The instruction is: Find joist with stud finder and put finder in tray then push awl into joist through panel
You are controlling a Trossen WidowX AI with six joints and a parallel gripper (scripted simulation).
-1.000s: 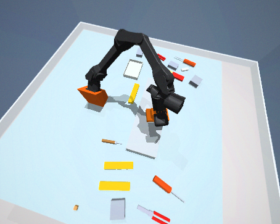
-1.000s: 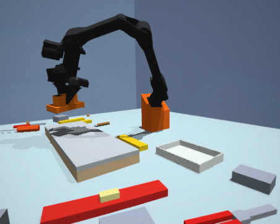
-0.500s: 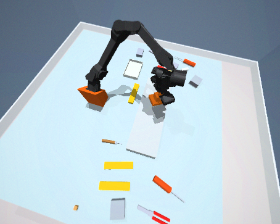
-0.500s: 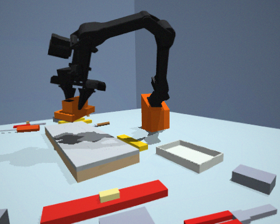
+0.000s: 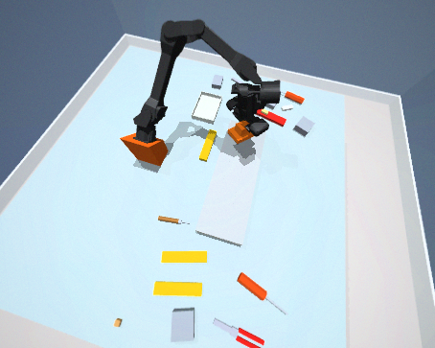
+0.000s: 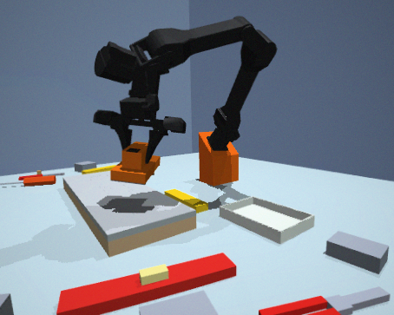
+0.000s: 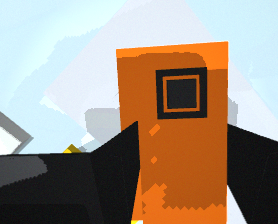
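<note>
Now: gripper tip 24 cm past the white tray, 14 cm to the right of it and 12 cm above it. Round my gripper tip: brown-handled awl 43 cm to the right, 13 cm below, 12 cm behind; red level 22 cm to the left, 12 cm below, 5 cm ahead; orange stud finder 2 cm above, 1 cm to the left.
</note>
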